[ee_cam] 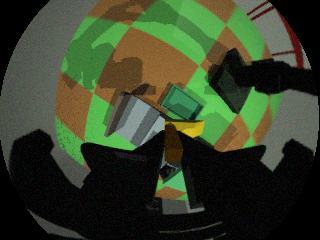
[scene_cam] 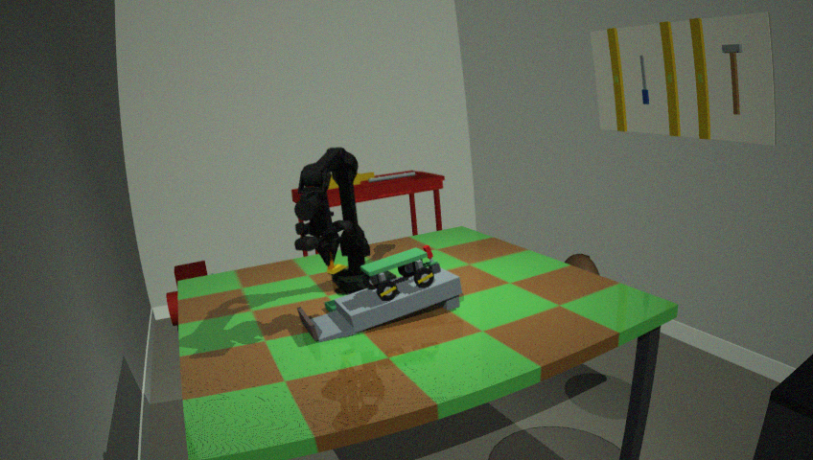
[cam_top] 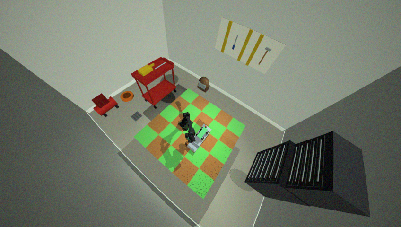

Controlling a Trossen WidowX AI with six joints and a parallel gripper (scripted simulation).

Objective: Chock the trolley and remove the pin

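The yellow chock lies 1 cm behind my gripper tip, 2 cm to the left of it and 1 cm below it. From my gripper tip the other things lie so: green tray 4 cm behind, 5 cm to the left, 16 cm below; grey ramp 9 cm ahead, 16 cm to the left, 11 cm below; trolley 9 cm ahead, 16 cm to the left, 4 cm below.
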